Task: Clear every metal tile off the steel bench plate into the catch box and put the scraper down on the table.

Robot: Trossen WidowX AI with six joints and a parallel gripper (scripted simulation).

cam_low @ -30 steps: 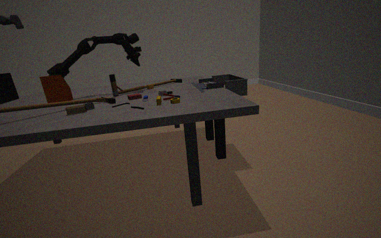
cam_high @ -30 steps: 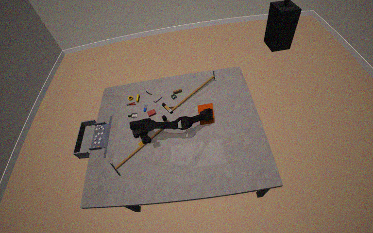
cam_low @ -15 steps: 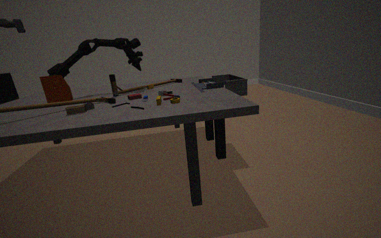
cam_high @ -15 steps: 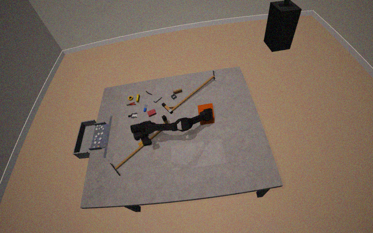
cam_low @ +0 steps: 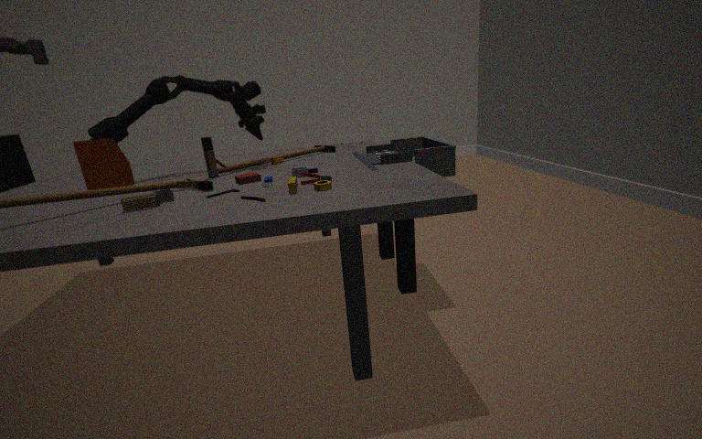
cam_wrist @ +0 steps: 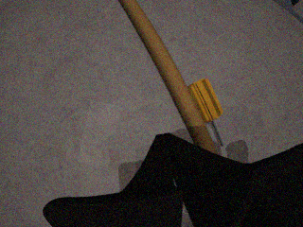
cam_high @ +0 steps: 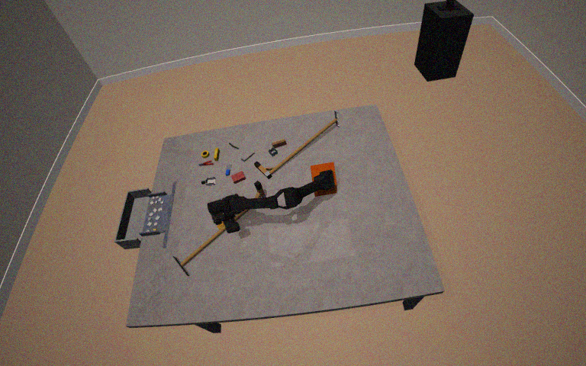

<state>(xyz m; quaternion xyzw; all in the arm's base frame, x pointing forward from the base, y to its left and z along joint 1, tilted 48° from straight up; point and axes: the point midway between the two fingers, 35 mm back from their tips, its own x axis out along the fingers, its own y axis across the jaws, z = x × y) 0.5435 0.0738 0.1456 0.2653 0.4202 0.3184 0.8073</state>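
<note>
My gripper tip is now 40 mm short of the long scraper, 40 mm above it and 30 mm to the left of it. Round my gripper tip: blue piece 450 mm to the right, 90 mm below; yellow screwdriver 80 mm below, 60 mm to the right, 40 mm ahead; red block 370 mm to the right, 90 mm below, 60 mm behind.
</note>
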